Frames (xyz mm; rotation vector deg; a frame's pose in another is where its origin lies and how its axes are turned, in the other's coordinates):
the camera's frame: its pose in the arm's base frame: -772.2 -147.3 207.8 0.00 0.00 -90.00
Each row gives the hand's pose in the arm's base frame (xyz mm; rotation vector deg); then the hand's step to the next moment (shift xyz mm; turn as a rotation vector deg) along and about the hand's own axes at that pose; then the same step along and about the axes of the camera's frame.
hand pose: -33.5 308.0 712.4 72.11 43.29 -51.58
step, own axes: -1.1 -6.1 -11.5 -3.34 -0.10 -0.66
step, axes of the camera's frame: -11.1 -5.8 -3.7 -1.14 -1.63 2.76
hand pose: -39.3 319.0 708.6 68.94 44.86 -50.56
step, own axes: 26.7 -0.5 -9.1 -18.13 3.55 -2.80
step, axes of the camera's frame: -4.8 11.3 -25.4 -5.93 -5.20 16.94
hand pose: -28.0 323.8 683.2 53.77 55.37 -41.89
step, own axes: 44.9 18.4 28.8 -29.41 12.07 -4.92
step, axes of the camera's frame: 22.9 43.6 -27.6 -12.61 -3.21 29.42
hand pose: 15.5 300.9 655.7 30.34 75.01 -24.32
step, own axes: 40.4 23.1 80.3 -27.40 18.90 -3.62
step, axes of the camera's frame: 28.5 85.3 -22.8 -17.37 2.18 28.54
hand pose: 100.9 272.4 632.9 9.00 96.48 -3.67
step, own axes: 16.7 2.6 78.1 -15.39 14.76 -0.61
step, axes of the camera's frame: 6.8 75.3 -25.8 -13.66 3.20 16.07
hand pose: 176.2 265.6 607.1 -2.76 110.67 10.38
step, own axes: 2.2 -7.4 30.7 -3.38 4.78 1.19
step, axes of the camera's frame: 2.6 28.5 -13.5 -4.72 1.74 3.23
